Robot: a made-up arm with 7 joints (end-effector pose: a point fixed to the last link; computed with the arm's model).
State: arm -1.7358 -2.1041 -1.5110 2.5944 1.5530 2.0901 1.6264
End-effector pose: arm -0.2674 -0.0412 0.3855 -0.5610 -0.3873 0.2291
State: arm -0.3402 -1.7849 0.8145 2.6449 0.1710 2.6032 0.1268
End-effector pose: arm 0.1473 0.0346 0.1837 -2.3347 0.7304 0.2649
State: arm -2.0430 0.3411 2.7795 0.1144 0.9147 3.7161 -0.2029
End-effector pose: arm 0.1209 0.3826 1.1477 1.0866 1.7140 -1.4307
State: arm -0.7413 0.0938 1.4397 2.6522 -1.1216 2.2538 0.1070
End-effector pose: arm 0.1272 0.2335 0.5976 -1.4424 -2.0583 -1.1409
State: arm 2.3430 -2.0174 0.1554 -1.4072 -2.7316 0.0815 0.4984
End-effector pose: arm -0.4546 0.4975 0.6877 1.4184 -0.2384 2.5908
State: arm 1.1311 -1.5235 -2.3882 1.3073 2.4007 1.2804 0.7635
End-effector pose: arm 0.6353 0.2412 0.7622 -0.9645 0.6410 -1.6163
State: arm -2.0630 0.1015 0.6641 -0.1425 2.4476 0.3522 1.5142
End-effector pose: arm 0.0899 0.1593 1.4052 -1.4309 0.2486 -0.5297
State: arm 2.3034 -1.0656 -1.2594 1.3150 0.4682 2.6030 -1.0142
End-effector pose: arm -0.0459 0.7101 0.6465 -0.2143 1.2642 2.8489
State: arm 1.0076 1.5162 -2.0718 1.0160 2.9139 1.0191 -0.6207
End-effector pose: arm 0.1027 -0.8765 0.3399 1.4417 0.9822 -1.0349
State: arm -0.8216 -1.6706 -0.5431 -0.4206 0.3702 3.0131 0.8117
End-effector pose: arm 0.5212 -0.6041 0.4777 -0.0329 -0.3383 -2.9500
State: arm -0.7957 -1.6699 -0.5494 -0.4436 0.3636 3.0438 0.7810
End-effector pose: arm 0.5375 -0.5850 0.4823 0.0211 -0.4027 -2.9342
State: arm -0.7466 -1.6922 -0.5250 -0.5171 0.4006 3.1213 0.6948
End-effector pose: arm 0.5647 -0.5489 0.4770 0.2505 -0.4345 -2.9152
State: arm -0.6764 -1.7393 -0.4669 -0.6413 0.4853 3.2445 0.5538
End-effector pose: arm 0.5988 -0.4960 0.4617 0.6554 -0.3600 -2.8799
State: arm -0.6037 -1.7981 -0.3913 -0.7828 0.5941 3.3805 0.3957
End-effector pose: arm 0.6284 -0.4391 0.4434 1.1011 -0.1428 -2.8148
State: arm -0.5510 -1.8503 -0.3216 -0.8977 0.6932 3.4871 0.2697
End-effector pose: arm 0.6452 -0.3968 0.4289 1.4325 0.1292 -2.7351
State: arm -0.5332 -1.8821 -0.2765 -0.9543 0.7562 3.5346 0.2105
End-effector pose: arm 0.6482 -0.3827 0.4188 1.5841 0.3125 -2.6895
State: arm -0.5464 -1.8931 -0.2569 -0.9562 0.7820 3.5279 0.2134
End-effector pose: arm 0.6418 -0.3940 0.4114 -1.5813 -0.3630 2.6727
